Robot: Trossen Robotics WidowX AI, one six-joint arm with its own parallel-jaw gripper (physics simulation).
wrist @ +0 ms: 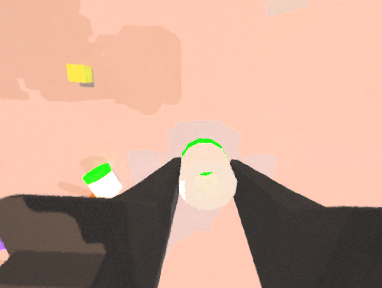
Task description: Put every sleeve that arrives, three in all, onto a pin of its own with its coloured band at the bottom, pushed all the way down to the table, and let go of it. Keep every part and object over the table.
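My gripper [205,165] is shut on a pale, whitish sleeve [207,187] in the lower middle of the wrist view. The sleeve's open top end faces the camera, and its green band is at the far, lower end; a bit of green also shows inside the bore. Its height over the table cannot be read. A second white piece with a green band [104,181], which looks like a sleeve, is to the left of the left finger and partly hidden behind it. Its green end points up and left in the view. No pin can be made out clearly.
A small yellow block [79,73] is on the pink table [310,100] at the upper left. A bit of orange [93,195] shows by the left finger, and a bit of purple [2,244] at the left edge. A pale grey patch [286,6] is at the top edge.
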